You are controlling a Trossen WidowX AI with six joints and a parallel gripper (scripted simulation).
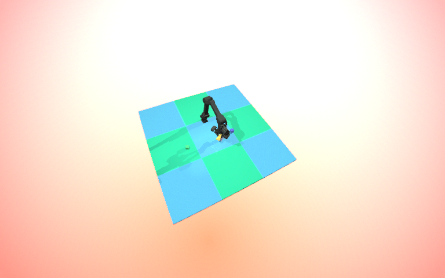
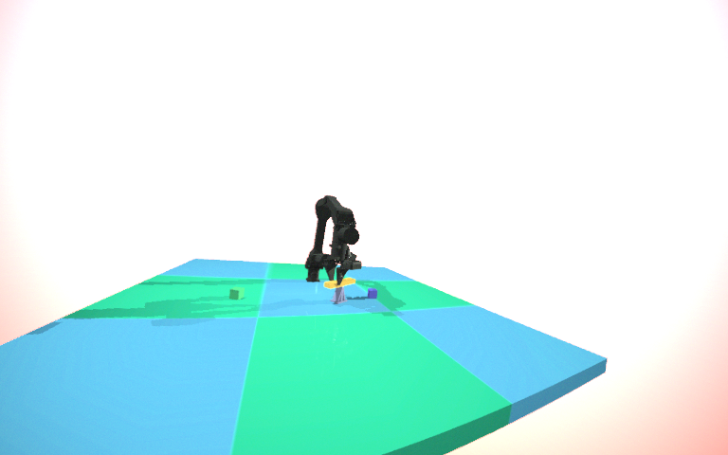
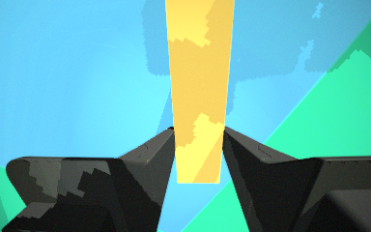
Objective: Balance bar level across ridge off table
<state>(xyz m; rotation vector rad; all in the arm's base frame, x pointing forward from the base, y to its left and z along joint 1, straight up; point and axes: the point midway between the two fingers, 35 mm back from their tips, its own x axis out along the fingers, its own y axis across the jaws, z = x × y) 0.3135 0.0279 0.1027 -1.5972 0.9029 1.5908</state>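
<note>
The yellow bar is 2 cm behind my gripper tip and 2 cm to the left of it. Also, from my gripper tip: small green cube: 6 cm behind, 33 cm to the right, 5 cm below; small purple cube: 5 cm behind, 18 cm to the left, 5 cm below.
</note>
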